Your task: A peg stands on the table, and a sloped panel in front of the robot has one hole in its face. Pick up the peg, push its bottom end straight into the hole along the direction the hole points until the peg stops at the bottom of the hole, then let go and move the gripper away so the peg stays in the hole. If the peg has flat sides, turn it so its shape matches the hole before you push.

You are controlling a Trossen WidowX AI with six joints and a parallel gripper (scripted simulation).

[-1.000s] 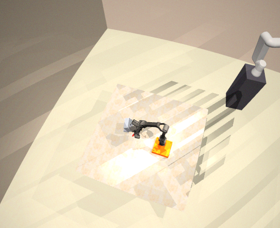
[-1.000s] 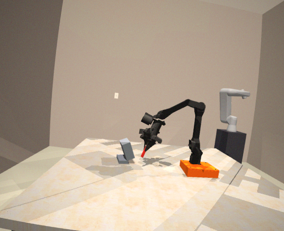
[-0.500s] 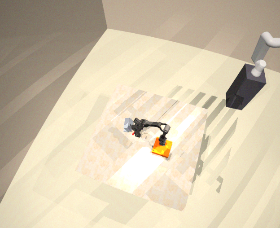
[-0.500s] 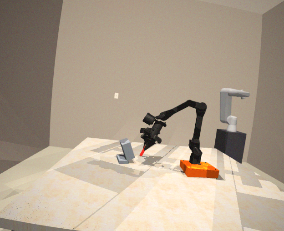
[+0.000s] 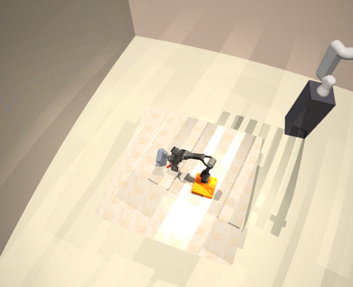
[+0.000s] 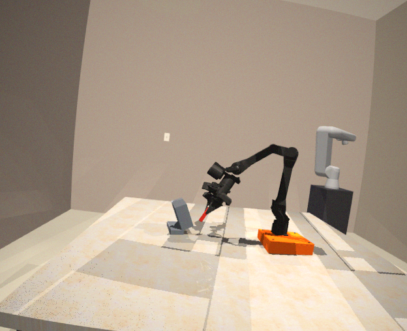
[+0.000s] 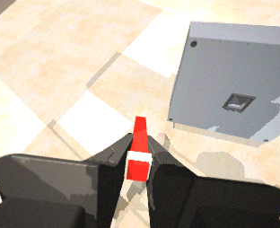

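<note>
My gripper tip is now 100 mm short of the panel, 80 mm to the left of it and 30 mm above it. Round my gripper tip: red square peg 10 mm behind, 10 mm above.
</note>
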